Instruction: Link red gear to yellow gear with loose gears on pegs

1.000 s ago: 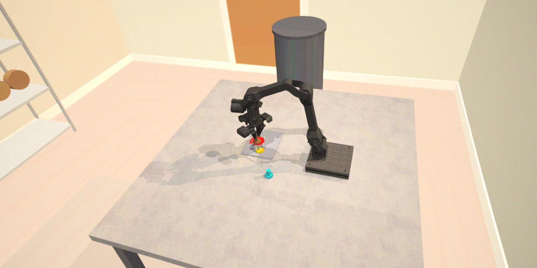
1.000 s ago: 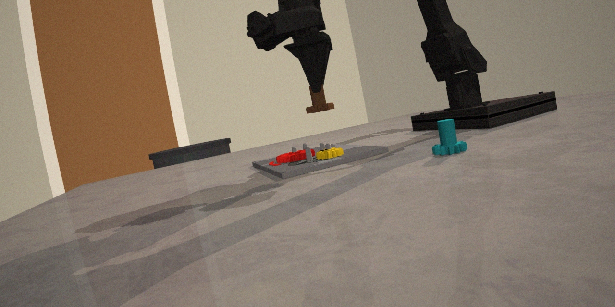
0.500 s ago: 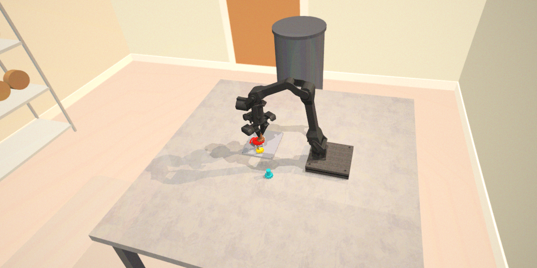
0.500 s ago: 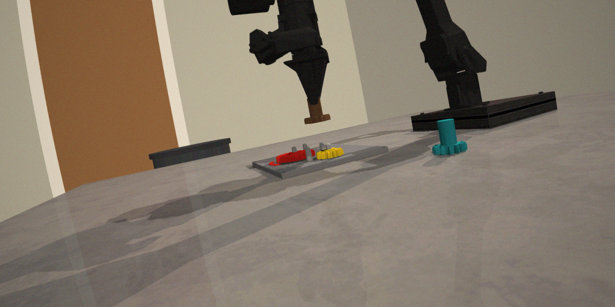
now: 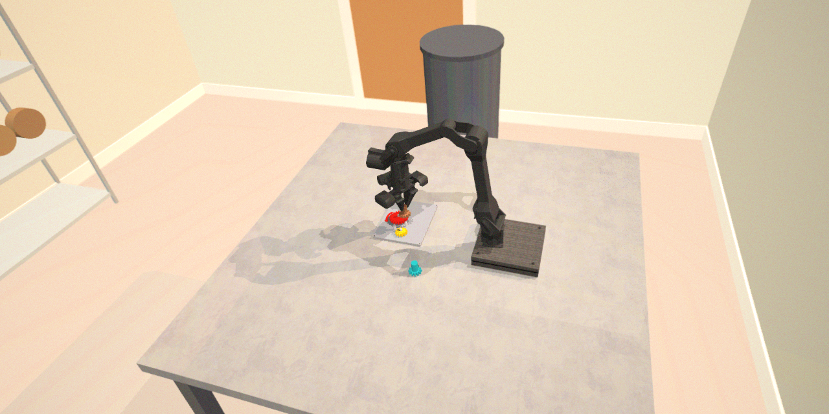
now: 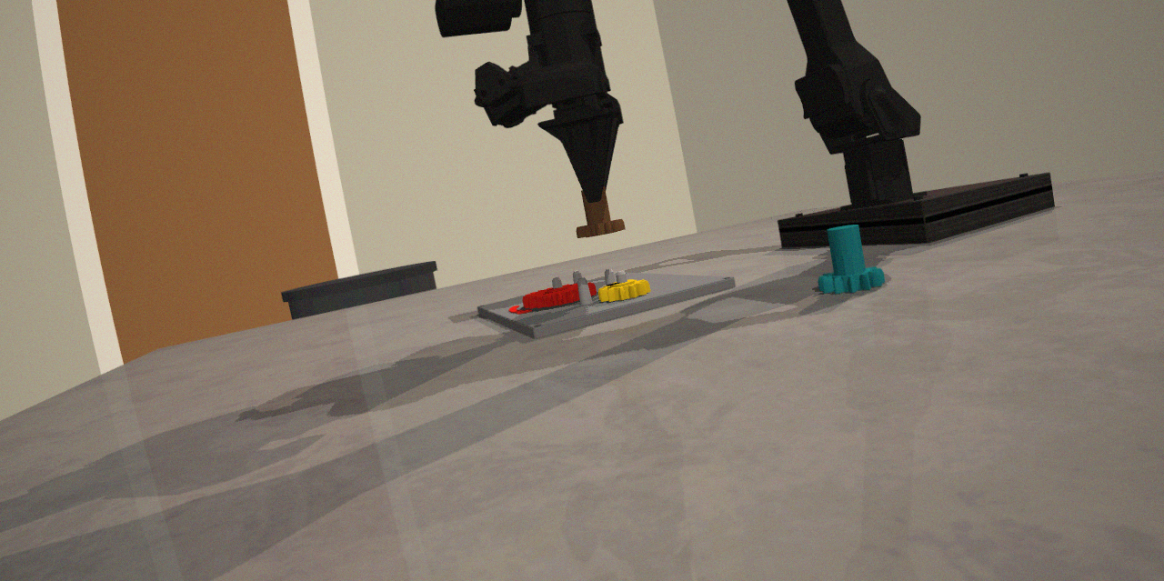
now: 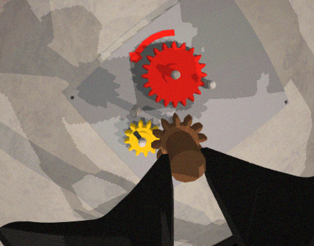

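My gripper tip is now 70 mm above the yellow gear, 30 mm to the right of it and 10 mm short of it. Also, from my gripper tip: red arrow: 80 mm below, 70 mm ahead, 40 mm to the right; then brown gear: 10 mm below; then red gear: 70 mm below, 40 mm to the right, 30 mm ahead.
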